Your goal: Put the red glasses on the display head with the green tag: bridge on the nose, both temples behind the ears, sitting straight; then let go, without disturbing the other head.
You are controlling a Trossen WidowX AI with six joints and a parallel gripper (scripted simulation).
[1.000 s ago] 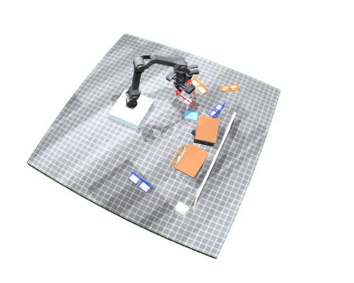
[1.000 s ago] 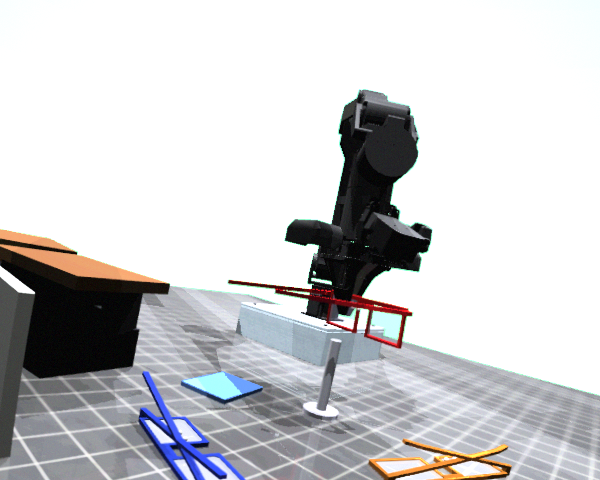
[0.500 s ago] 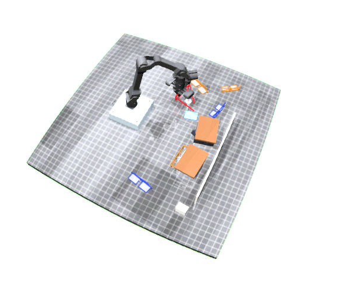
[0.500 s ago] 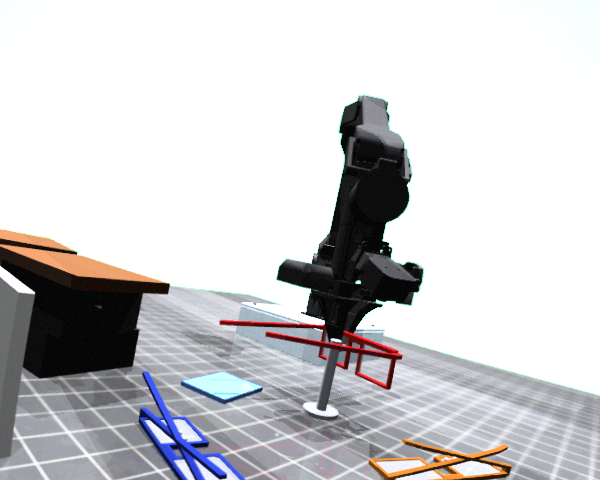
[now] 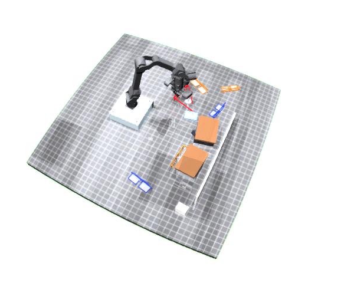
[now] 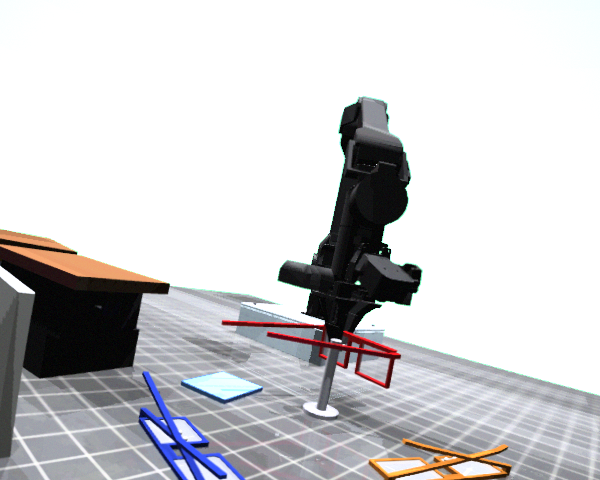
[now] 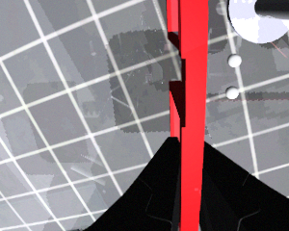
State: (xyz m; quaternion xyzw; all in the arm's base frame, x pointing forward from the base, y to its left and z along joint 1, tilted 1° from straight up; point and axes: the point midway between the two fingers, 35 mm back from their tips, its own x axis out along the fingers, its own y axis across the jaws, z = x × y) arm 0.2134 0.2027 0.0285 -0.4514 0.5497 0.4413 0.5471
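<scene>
My gripper tip is now 6 cm short of the white post, 4 cm to the right of it and 4 cm above it. From my gripper tip the other things lie so: long white wall: 40 cm ahead, 26 cm to the right, 1 cm below; light blue plate: 13 cm ahead, 6 cm below, 5 cm to the right; white cube: 63 cm to the right, 38 cm ahead, 3 cm below.
</scene>
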